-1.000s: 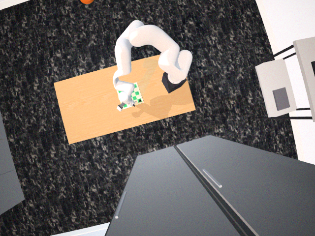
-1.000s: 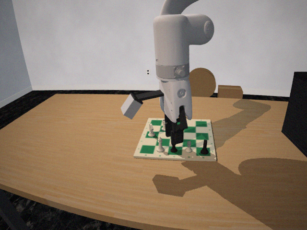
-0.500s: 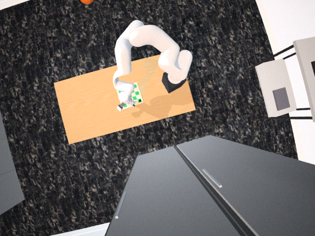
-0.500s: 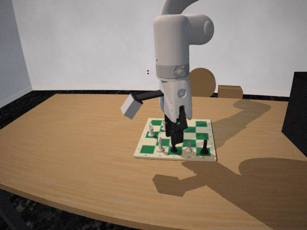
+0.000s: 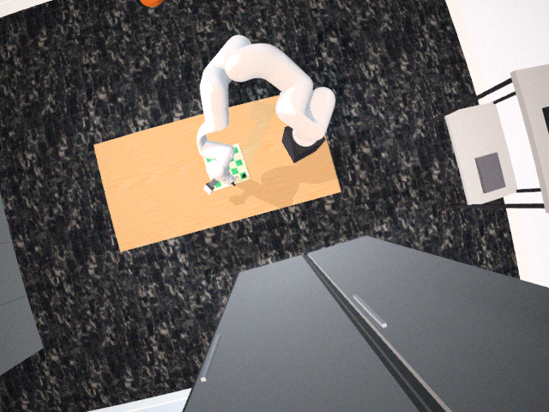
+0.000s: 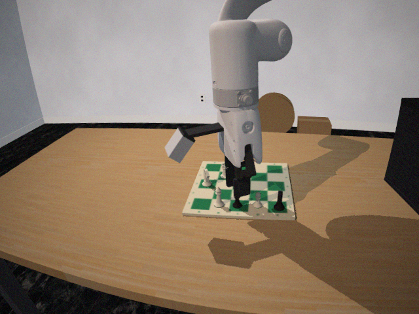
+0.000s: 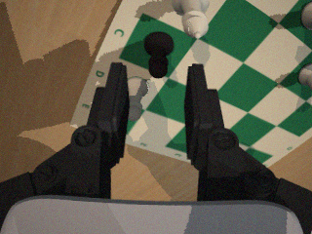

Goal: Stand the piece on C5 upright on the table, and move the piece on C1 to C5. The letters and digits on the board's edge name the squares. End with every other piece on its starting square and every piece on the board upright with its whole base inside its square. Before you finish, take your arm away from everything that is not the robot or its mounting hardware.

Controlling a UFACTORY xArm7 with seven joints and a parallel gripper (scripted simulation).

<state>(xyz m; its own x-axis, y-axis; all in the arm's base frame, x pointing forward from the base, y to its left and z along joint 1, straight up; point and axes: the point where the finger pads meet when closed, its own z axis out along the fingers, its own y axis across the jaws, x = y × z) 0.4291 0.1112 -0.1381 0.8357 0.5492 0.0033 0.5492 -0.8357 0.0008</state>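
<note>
The black pawn lies 40 mm below my hand. Also, from my hand: chessboard: 10 mm ahead, 80 mm to the right, 60 mm below; then tall black piece: 80 mm behind, 40 mm below; then white pawn: 40 mm behind, 10 mm to the right, 40 mm below.
</note>
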